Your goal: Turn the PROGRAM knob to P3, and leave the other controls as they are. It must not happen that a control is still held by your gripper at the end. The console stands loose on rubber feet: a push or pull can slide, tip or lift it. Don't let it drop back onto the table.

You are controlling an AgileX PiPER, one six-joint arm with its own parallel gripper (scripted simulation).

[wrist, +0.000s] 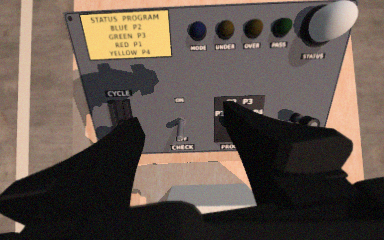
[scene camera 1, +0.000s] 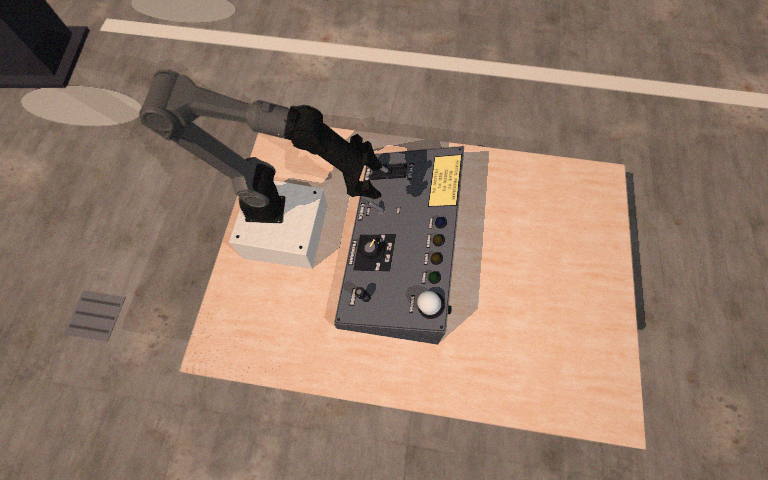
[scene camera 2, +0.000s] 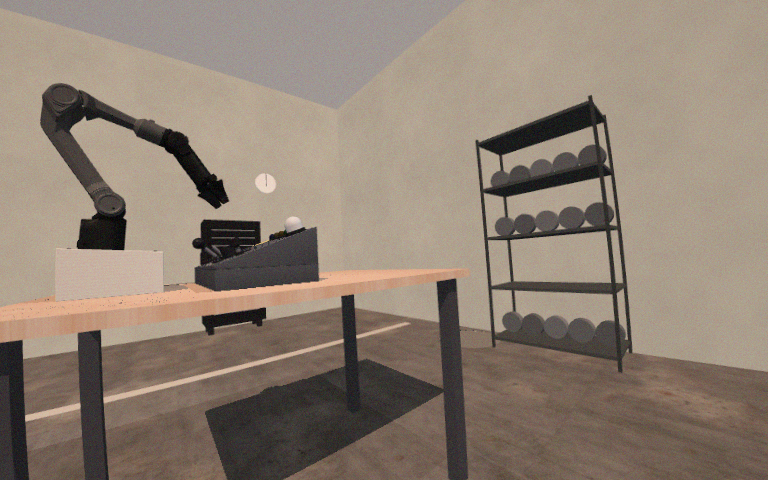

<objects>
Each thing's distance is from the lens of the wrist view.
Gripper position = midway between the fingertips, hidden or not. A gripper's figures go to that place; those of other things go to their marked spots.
gripper [wrist: 181, 119]: 12 cm
grey sloped console [wrist: 165, 68]: 28 cm
</objects>
